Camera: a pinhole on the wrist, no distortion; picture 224 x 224 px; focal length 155.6 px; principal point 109.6 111.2 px. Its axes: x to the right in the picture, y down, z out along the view. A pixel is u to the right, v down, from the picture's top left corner.
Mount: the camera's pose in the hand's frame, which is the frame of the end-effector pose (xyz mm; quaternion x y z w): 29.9 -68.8 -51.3 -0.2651 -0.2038 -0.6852 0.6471
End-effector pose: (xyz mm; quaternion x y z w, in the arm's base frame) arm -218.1 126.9 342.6 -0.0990 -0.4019 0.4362 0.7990
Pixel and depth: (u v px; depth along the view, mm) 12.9 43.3 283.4
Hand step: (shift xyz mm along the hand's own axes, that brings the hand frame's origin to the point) -61.0 254.6 66.2
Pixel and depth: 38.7 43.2 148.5
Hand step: -18.4 81.5 25.7
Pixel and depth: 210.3 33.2 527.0
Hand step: -188.0 14.6 588.6
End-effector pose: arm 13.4 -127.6 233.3 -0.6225 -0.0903 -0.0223 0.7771
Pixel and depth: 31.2 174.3 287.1
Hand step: 177.5 213.3 73.5
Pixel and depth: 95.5 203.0 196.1
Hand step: 164.9 57.9 82.4
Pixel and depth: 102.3 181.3 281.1
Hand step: 184.1 106.3 150.6
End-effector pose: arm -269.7 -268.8 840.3 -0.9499 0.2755 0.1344 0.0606
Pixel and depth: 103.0 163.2 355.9
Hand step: 184.0 155.0 208.0
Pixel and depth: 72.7 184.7 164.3
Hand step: 124.3 57.6 46.9
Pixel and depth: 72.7 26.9 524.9
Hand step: -198.0 377.4 296.3
